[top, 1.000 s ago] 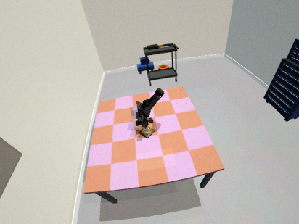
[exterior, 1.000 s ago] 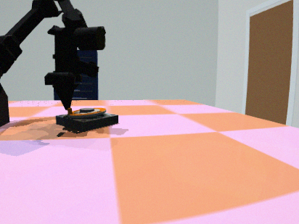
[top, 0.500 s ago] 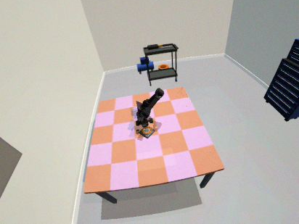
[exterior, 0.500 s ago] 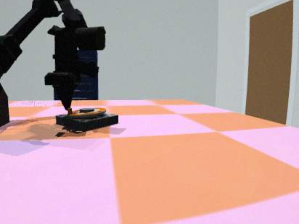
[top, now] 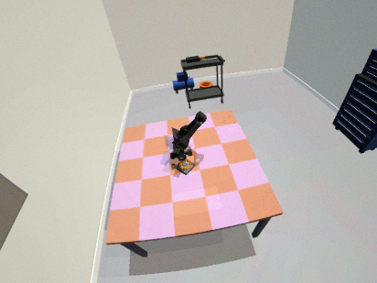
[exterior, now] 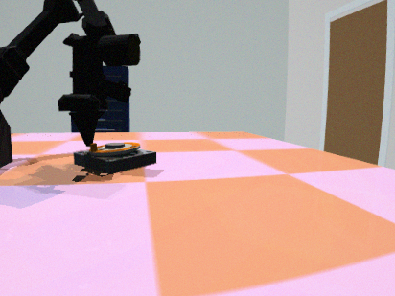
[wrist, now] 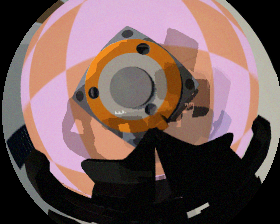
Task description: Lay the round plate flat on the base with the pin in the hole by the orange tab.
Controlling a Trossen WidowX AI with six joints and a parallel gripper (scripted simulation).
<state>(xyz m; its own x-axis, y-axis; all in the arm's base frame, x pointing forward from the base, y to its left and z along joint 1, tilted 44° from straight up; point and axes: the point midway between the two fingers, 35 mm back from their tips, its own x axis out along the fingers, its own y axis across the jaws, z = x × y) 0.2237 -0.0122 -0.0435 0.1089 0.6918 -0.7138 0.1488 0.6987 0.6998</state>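
Right now the square base is 50 mm ahead of my gripper tip, 10 mm to the left of it and 20 mm below it.
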